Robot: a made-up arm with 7 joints.
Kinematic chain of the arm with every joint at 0, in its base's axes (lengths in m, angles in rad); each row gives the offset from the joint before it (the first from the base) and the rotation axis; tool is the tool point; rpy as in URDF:
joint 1: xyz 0 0 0.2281 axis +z
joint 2: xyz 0 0 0 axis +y
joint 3: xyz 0 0 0.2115 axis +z
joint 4: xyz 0.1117 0 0 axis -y
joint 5: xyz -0.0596 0 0.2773 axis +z
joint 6: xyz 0 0 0 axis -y
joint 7: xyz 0.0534 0 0 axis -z
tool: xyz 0 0 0 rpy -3.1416 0 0
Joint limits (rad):
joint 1: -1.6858..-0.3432
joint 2: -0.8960..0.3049
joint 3: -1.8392..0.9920
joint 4: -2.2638..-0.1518
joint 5: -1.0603..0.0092
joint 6: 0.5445..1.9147
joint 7: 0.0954..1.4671
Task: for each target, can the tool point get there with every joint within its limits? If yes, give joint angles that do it. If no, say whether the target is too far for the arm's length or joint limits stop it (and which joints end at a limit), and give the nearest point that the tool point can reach.
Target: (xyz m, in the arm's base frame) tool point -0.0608 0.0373 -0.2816
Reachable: no: joint limits stop it (at a limit: joint 1, joint 2, joint 3, joint 4, joint 6) | nearest point -0.3272 0.1463 0.1524 | short by 0.521 m
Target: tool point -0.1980 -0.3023 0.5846
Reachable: yes | joints -0.8313 -0.5219 -0.9013 -1.5268 -0.6724 1.0431 1.2560
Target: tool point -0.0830 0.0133 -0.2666
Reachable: no: joint limits stop it (at a limit: joint 2, joint 3, joint 4, joint 6) | nearest point -0.3537 0.0567 0.1526 | short by 0.501 m
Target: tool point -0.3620 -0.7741 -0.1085
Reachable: no: too far | nearest point -0.1742 -0.4026 0.1980 | short by 0.517 m
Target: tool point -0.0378 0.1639 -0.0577
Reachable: no: joint limits stop it (at a limit: joint 1, joint 2, joint 3, joint 4, joint 6) | nearest point -0.3281 0.1516 0.1510 | short by 0.358 m
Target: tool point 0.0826 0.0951 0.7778
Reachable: yes | joints -1.4714 -0.5781 0.4379 -0.5333 -0.5150 1.0235 0.2668
